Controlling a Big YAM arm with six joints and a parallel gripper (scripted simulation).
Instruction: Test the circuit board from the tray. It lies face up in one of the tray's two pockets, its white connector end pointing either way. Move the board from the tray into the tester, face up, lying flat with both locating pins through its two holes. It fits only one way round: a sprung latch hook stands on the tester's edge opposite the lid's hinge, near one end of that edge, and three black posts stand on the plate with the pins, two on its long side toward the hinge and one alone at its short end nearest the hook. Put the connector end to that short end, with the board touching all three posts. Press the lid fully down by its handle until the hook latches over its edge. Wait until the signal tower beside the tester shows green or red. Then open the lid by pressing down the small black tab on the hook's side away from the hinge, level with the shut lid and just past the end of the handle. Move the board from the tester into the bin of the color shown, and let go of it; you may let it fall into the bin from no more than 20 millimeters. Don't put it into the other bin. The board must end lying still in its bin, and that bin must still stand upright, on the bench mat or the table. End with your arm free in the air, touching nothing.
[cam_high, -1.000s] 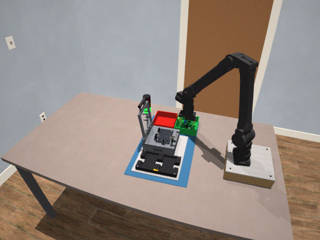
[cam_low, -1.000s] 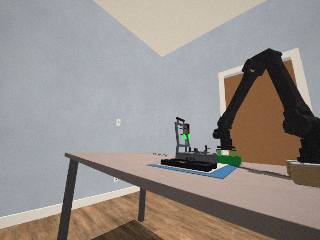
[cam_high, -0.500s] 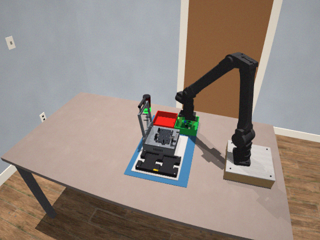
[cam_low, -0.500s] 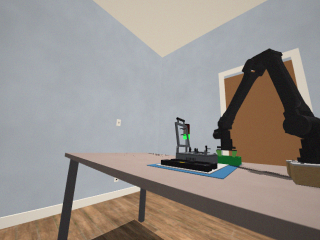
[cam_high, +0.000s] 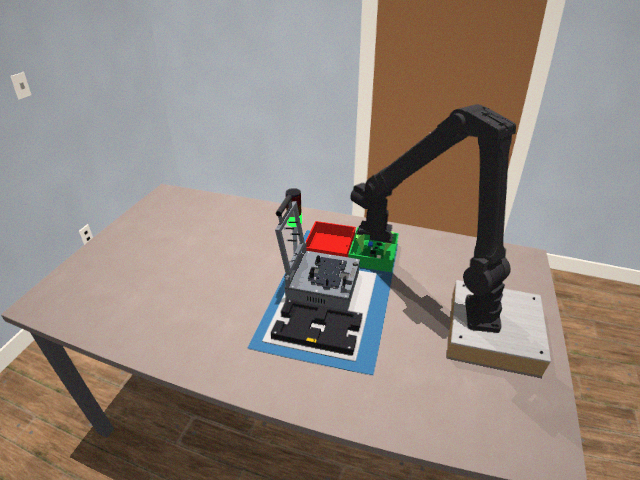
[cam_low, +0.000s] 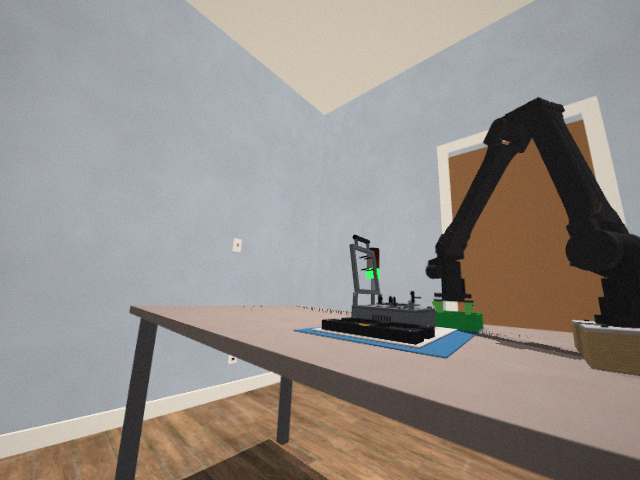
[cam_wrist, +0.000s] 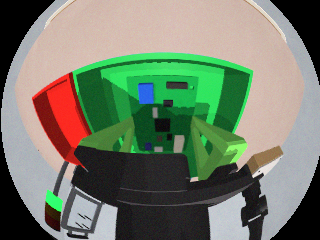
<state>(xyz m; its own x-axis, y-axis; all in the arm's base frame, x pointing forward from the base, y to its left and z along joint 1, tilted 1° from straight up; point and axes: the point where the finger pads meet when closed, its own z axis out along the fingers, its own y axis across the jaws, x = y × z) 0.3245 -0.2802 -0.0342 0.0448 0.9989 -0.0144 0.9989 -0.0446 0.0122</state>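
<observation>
Now: the green bin right at my hand. Round my hand: red bin 150 mm ahead; tester plate 200 mm to the left, 120 mm ahead, 60 mm above; green circuit board right at my hand.
</observation>
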